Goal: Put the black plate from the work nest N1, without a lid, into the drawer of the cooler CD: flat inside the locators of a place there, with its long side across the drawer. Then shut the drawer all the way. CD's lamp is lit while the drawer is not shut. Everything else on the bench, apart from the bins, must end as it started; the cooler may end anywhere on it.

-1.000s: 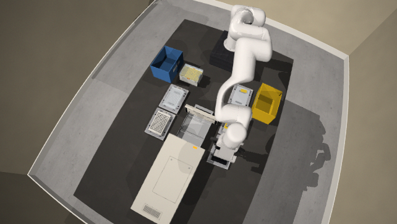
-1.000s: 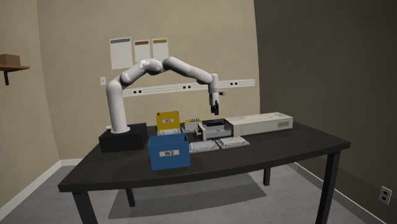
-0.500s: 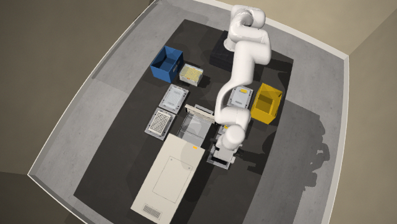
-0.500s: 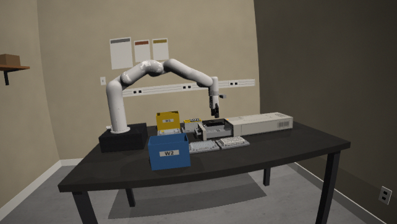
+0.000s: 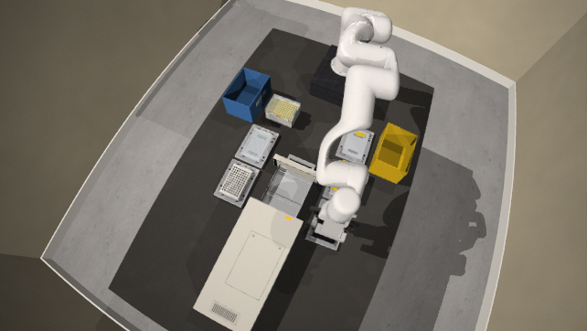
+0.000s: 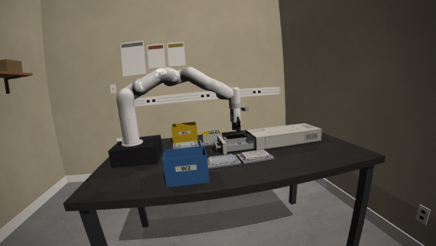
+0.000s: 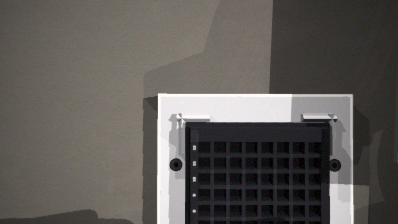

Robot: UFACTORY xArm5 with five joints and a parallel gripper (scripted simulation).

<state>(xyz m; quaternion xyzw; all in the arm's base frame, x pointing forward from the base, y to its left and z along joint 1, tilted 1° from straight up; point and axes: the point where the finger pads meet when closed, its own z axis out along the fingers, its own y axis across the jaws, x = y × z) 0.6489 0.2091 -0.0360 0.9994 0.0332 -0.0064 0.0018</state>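
My hand is 50 mm above the black plate. Also, from my hand: cooler CD (190 mm to the right, 120 mm ahead, 30 mm below); then work nest N1 (60 mm below); then drawer (190 mm to the right, 40 mm behind, 30 mm below).
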